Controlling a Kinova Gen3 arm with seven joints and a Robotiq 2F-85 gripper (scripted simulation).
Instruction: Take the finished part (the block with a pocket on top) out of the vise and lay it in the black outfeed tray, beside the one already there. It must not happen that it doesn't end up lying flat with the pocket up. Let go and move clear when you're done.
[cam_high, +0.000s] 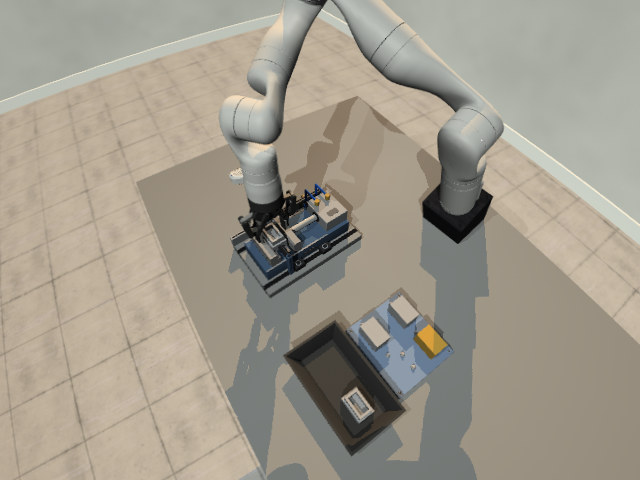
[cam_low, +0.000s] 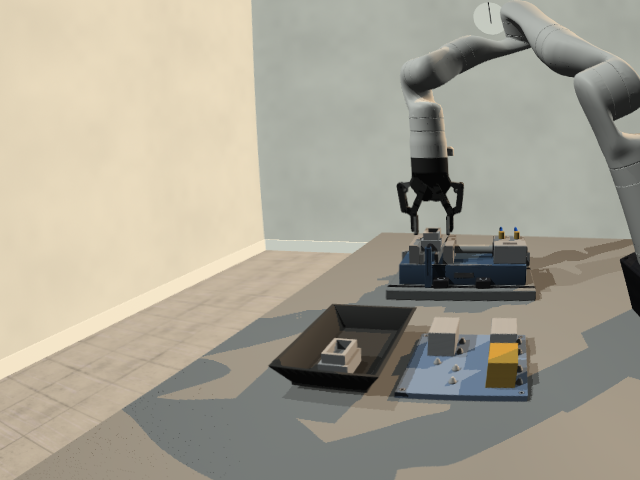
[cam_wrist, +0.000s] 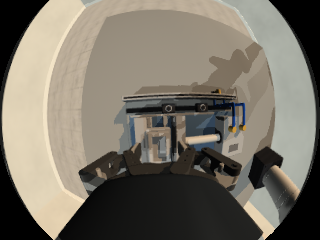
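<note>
Now: hand 8 cm above the blue vise, 7 cm past it and 1 cm to the left of it. From my hand the other things lie so: light blue fixture plate: 34 cm to the left, 17 cm behind, 12 cm below; orange block: 37 cm to the left, 23 cm behind, 9 cm below.
</note>
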